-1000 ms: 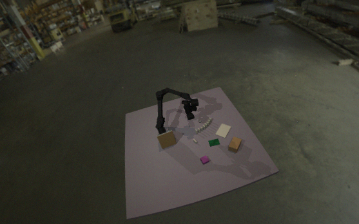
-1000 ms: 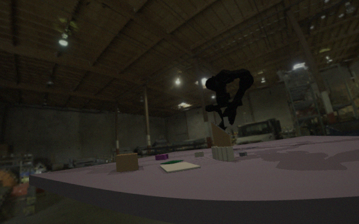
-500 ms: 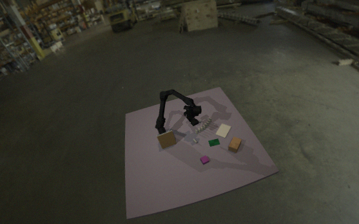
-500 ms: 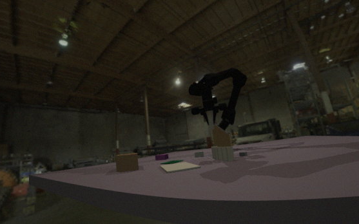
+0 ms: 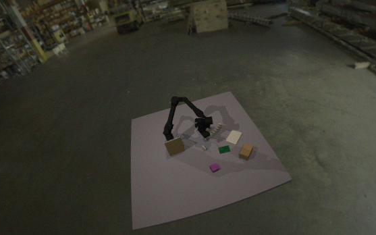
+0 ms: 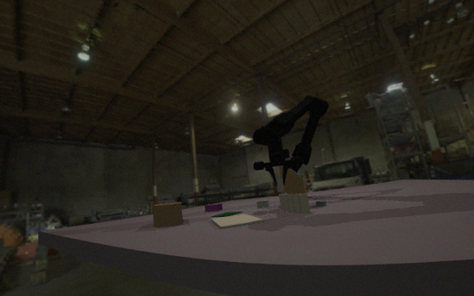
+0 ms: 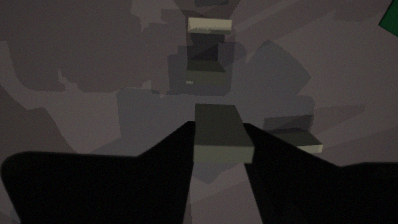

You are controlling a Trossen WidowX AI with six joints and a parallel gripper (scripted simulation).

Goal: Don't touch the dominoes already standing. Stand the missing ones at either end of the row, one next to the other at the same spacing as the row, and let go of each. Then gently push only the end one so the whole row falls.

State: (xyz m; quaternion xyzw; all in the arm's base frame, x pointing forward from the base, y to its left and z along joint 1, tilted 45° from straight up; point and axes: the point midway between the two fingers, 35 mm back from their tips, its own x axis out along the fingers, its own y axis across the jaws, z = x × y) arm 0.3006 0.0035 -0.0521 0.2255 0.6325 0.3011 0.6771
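Now: the magenta block 4 cm behind my gripper tip, 32 cm to the right of it and 6 cm below it. Round my gripper tip: small dark piece: 12 cm ahead, 13 cm to the left, 7 cm below; then cream flat tile: 27 cm ahead, 9 cm to the right, 8 cm below; then green flat tile: 12 cm ahead, 18 cm to the right, 8 cm below.
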